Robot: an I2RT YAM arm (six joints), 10 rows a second.
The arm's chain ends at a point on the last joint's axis. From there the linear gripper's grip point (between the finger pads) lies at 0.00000 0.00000 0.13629 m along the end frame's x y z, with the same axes.
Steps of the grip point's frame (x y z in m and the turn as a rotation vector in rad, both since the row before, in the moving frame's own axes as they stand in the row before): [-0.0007, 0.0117, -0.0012, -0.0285, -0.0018, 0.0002]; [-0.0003, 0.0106, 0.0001, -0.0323, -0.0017, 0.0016]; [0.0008, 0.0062, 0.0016, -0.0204, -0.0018, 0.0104]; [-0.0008, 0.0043, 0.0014, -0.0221, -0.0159, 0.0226]
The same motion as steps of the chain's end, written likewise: [-0.0005, 0.0078, -0.0011, -0.0285, -0.0018, 0.0002]; [-0.0001, 0.0062, 0.0002, -0.0323, -0.0017, 0.0016]; [0.0011, 0.0034, 0.0016, -0.0204, -0.0018, 0.0104]; [0.0014, 0.0013, 0.0015, -0.0221, -0.0159, 0.0226]
